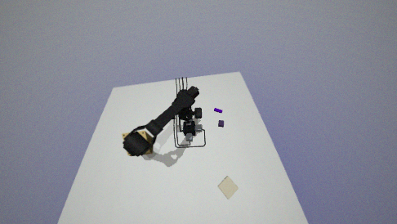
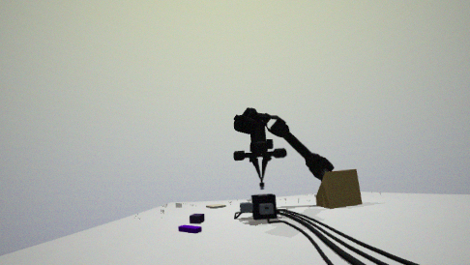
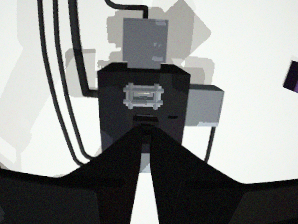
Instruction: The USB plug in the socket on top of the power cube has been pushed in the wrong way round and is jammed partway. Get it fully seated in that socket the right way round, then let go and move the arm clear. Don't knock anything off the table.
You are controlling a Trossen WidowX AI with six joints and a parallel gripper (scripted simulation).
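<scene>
My gripper tip is now 2 cm above the usb plug. Also, from my gripper tip: metal-framed socket (6 cm below); then violet bar (24 cm ahead, 9 cm to the left, 13 cm below); then dark purple block (23 cm ahead, 3 cm to the right, 12 cm below).
</scene>
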